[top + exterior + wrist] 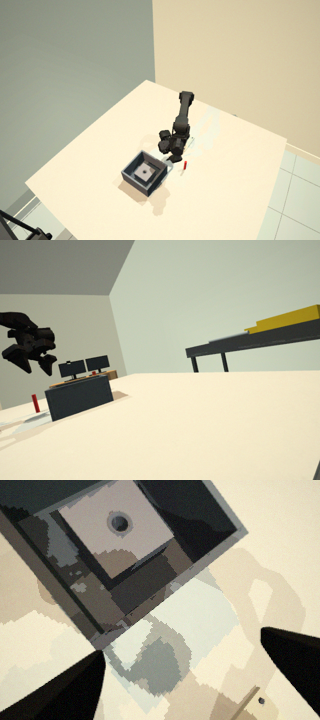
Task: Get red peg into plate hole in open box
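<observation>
My gripper tip is now 12 cm to the right of the red peg, 11 cm above it and 4 cm past it. The rest, counted from my gripper tip: grey box: 13 cm below, 10 cm ahead, 8 cm to the right; light grey plate: 11 cm below, 10 cm ahead, 8 cm to the right.
</observation>
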